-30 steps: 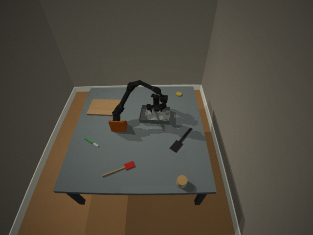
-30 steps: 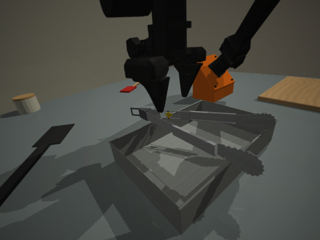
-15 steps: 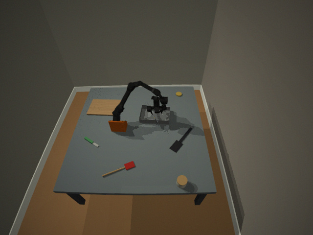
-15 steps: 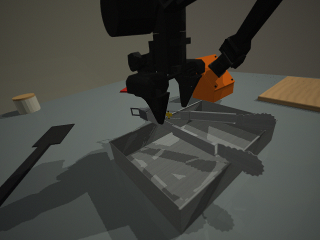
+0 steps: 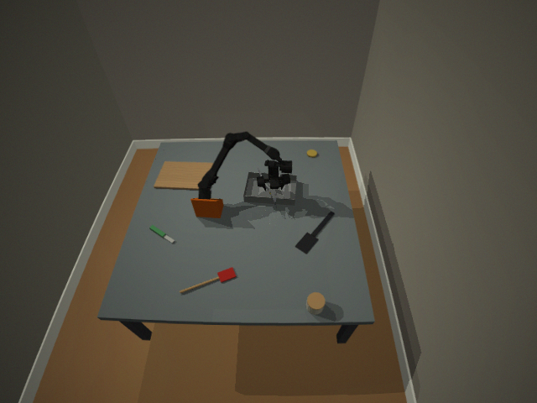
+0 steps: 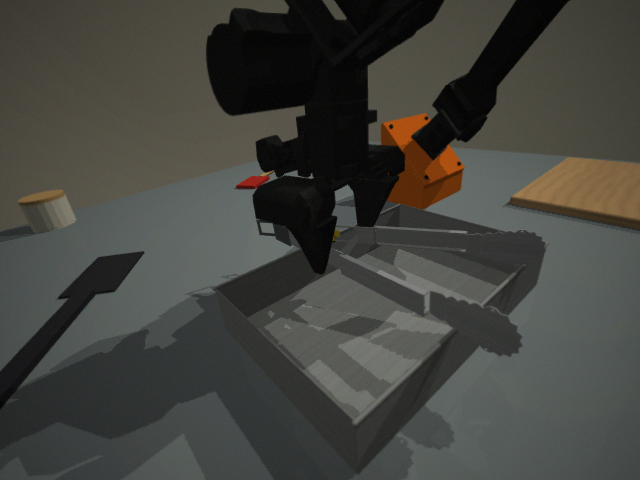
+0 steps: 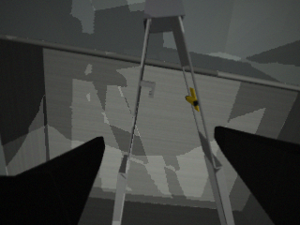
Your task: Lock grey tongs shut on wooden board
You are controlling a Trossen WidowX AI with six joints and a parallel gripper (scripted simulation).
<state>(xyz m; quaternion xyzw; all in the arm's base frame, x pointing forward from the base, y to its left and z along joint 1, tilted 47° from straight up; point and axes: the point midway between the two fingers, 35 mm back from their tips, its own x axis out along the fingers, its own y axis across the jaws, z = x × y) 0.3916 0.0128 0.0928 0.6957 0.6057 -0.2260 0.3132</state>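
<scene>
Right now my gripper tip is 50 mm to the right of the roasting tin, 30 mm above it and 10 mm past it. The rest, counted from my gripper tip: wooden board (560 mm behind, 230 mm to the left, 50 mm below); black spatula (280 mm to the right, 210 mm ahead, 60 mm below); yellow disc (370 mm to the left, 290 mm ahead, 50 mm below).
</scene>
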